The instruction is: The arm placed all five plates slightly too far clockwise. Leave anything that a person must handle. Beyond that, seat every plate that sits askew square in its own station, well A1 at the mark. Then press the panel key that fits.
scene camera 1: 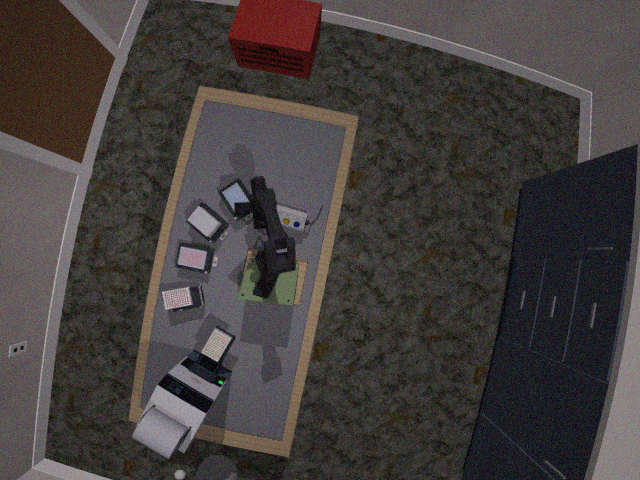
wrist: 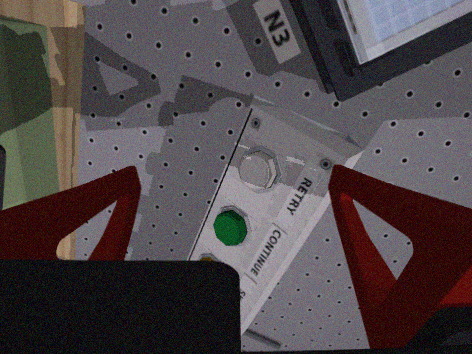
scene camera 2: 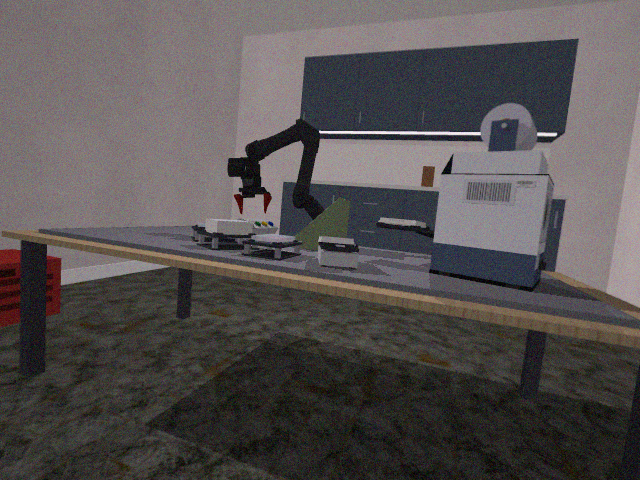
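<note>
My gripper [scene camera 2: 253,212] [wrist: 234,176] is open and empty above the key panel [scene camera 1: 292,218] [scene camera 2: 266,227] [wrist: 295,131]. In the wrist view a pale key [wrist: 256,169] is beside the word RETRY and a green key [wrist: 230,227] beside CONTINUE; a yellow key [wrist: 208,258] is mostly hidden. A blue plate [scene camera 1: 235,197] [wrist: 420,22] sits in the dark station by label N3. A white plate [scene camera 1: 206,221] and a pink plate [scene camera 1: 192,256] sit in stations. A red-dotted plate [scene camera 1: 177,298] sticks out leftward from its station. A cream-welled plate [scene camera 1: 218,345] is at the instrument's arm.
The white instrument [scene camera 1: 191,384] [scene camera 2: 488,222] with a paper-like roll stands at the table's near-left end in the top view. A green board [scene camera 1: 283,289] [scene camera 2: 330,227] is by the arm's base. A cable leaves the panel. A red cabinet [scene camera 1: 276,25] stands beyond the table.
</note>
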